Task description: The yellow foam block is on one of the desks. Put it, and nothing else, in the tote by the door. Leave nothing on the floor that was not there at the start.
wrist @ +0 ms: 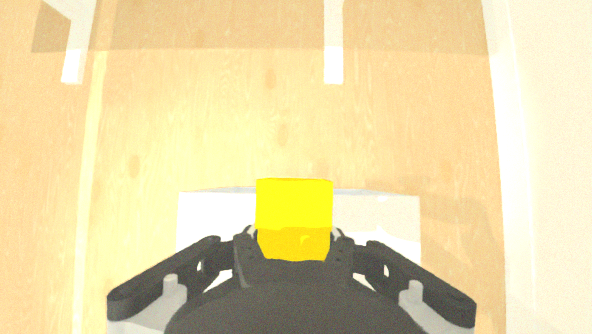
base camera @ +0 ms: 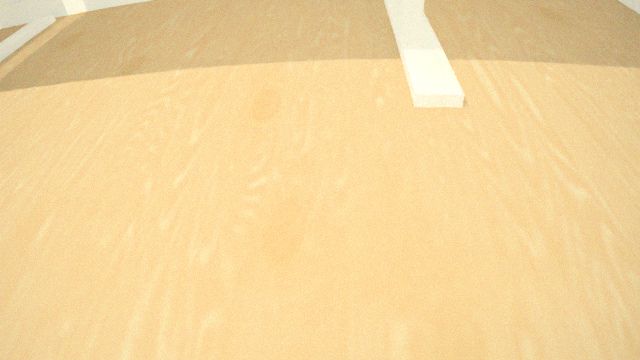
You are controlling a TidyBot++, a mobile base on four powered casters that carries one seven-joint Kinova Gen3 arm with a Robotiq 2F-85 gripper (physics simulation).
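Frame: origin at the arm's base, x ahead, y left, z up, level; centimetres.
Where they show: gripper, fingertip midpoint: [wrist: 293, 230].
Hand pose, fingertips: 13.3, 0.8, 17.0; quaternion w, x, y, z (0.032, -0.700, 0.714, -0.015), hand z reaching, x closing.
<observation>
After its pixels a point has its place, as x, y, z.
The yellow foam block [wrist: 294, 204] @[16.3, 0.7, 20.0] is between the fingers of my gripper [wrist: 293, 230] @[13.3, 0.8, 17.0] in the wrist view. The gripper is shut on it, with one dark finger against each side. The block is held up above the wooden floor [wrist: 210, 120] @[44.0, 39.8, -39.6] [base camera: 300, 200] @[42.0, 5.6, -39.6], over the front edge of a white box-shaped body. The base camera view shows neither gripper nor block. The tote and the door cannot be made out in either view.
The white body [wrist: 215, 215] @[10.5, 17.1, -1.4] below the gripper looks like my own base. A white foot [base camera: 435, 75] @[68.1, -15.7, -37.2] [wrist: 333, 65] @[69.3, -15.0, -37.1] stands on the floor ahead, and another white foot [wrist: 72, 65] @[70.0, 108.2, -37.1] is farther left. A pale upright surface [wrist: 560, 150] @[29.9, -93.1, -21.6] runs along the right side.
</observation>
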